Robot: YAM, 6 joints.
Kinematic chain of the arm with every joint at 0, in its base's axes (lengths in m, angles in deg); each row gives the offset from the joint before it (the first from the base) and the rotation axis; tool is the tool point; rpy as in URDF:
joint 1: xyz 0 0 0.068 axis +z
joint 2: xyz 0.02 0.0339 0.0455 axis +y
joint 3: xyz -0.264 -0.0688 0 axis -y
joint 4: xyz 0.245 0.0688 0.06 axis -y
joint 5: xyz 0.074 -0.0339 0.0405 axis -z
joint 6: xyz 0.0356 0 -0.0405 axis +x
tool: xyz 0 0 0 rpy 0 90 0
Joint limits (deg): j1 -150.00..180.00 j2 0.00..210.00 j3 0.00..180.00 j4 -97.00..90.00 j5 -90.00..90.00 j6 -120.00..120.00
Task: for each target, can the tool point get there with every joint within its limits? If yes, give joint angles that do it. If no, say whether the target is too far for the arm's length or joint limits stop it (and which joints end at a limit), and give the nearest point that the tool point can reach.
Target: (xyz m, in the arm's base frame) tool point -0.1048 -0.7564 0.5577
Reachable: no: too far | nearest point -0.0765 -0.5520 0.4344 | short by 0.240 m
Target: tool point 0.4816 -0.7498 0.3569
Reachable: no: too far | nearest point 0.3366 -0.5240 0.2819 | short by 0.279 m
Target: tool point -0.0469 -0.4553 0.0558
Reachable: yes | joints -98.93 135.02 72.72 28.73 -43.21 18.21
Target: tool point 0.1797 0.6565 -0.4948
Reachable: no: too far | nearest point 0.1298 0.4743 -0.2865 | short by 0.281 m
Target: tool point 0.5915 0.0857 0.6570
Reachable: no: too far | nearest point 0.4709 0.0682 0.5423 | short by 0.167 m
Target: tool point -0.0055 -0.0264 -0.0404
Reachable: yes | joints -76.66 187.03 40.62 -70.02 18.69 -42.03
